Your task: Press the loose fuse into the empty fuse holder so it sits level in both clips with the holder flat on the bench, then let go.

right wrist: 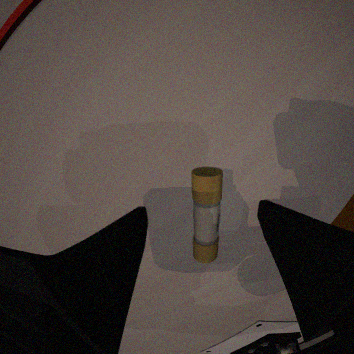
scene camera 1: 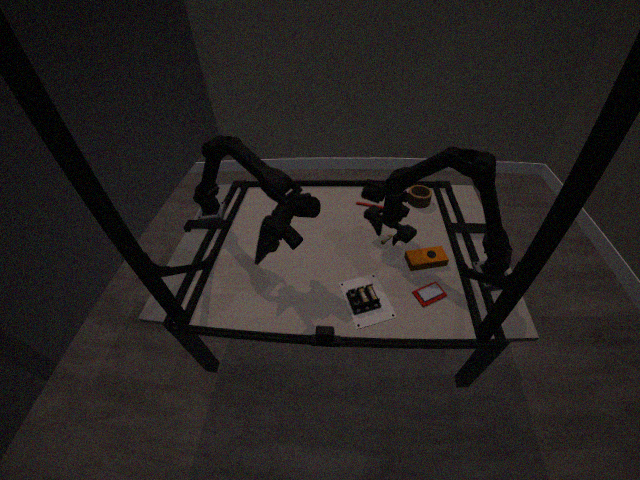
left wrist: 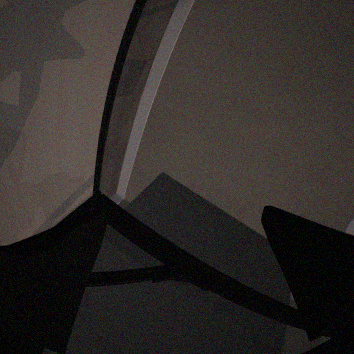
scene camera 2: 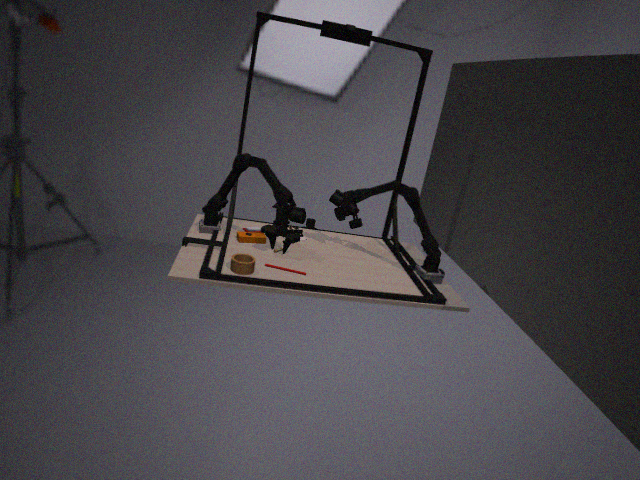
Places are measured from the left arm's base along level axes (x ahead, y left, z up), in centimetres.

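Where they show: left gripper, fingertip midpoint: (scene camera 1: 256, 260) (left wrist: 186, 215); right gripper, fingertip midpoint: (right wrist: 203, 211) (scene camera 1: 386, 240) (scene camera 2: 278, 251); left arm's base, link origin: (scene camera 1: 211, 210) (scene camera 2: 429, 269); right arm's base, link origin: (scene camera 1: 492, 271) (scene camera 2: 210, 223).
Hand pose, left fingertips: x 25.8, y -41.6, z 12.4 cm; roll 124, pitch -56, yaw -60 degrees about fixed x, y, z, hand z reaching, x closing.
Things, the pixels of their top centre, and the offset from my left fingertips. "*": a spot on its surface instead.
- loose fuse, top centre: (right wrist: 207, 226) (scene camera 1: 386, 237) (scene camera 2: 278, 248) dx +41.3, dy +19.8, dz -15.7 cm
- black fuse holder, top centre: (scene camera 1: 363, 295) dx +28.8, dy -4.6, dz -13.9 cm
- white plate, surface spot: (scene camera 1: 383, 314) * dx +33.9, dy -10.0, dz -16.9 cm
- orange box, top centre: (scene camera 1: 427, 254) (scene camera 2: 251, 233) dx +52.3, dy +8.5, dz -13.7 cm
- red-framed card, top centre: (scene camera 1: 430, 291) (scene camera 2: 253, 228) dx +49.4, dy -4.9, dz -15.7 cm
- brown tape roll, top centre: (scene camera 2: 243, 258) (scene camera 1: 420, 191) dx +60.0, dy +41.0, dz -12.1 cm
- red stick, top centre: (scene camera 1: 377, 206) (scene camera 2: 285, 268) dx +41.8, dy +39.2, dz -16.5 cm
The loose fuse (scene camera 1: 386, 239) (scene camera 2: 278, 245) (right wrist: 206, 215), a pale tube with brass end caps, is between the open fingers of my right gripper (scene camera 1: 387, 239) (scene camera 2: 279, 250) (right wrist: 203, 211), with a gap on each side in the right wrist view. I cannot tell whether it stands or leans. The black fuse holder (scene camera 1: 363, 298) sits on a white plate (scene camera 1: 383, 314) at the front; two slots carry pale fuses and the leftmost looks empty. Part of the holder (right wrist: 270, 346) shows in the right wrist view. My left gripper (scene camera 1: 257, 260) (left wrist: 186, 215) is open and empty, high at the left.
An orange box (scene camera 1: 426, 257) (scene camera 2: 251, 237) lies beside the right gripper. A red-framed card (scene camera 1: 429, 293) lies right of the white plate. A brown tape roll (scene camera 1: 419, 195) (scene camera 2: 242, 264) and a red stick (scene camera 1: 368, 204) (scene camera 2: 285, 269) lie towards the back in scene camera 1.
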